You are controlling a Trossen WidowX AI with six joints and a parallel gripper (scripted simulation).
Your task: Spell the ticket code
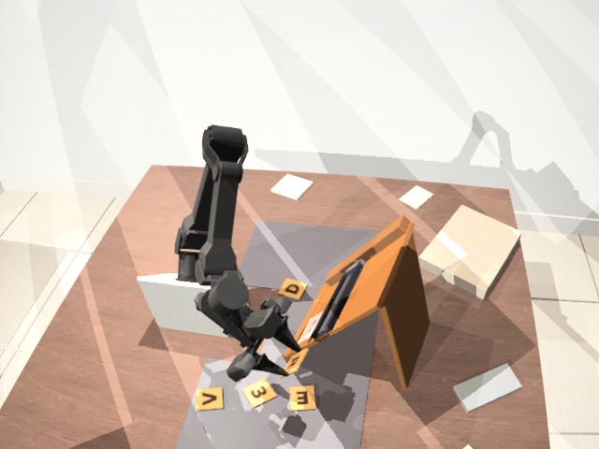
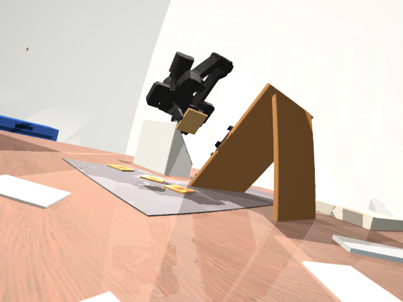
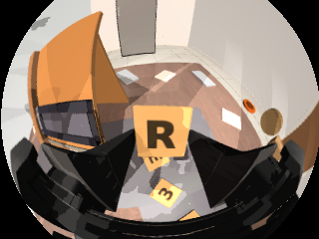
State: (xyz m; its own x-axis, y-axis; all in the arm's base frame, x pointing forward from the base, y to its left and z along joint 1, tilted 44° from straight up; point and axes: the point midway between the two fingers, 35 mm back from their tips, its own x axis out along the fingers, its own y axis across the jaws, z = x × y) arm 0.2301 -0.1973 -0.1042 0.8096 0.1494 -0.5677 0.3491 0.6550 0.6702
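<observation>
Now: the white ticket 160 mm to the left of my gripper tip, 90 mm below it and 20 mm ahead of it. Also, from my gripper tip: letter tile (right at my gripper tip); thick white slab (460 mm to the left, 460 mm ahead, 150 mm below); grey mat (200 mm to the left, 160 mm below, 60 mm behind).
</observation>
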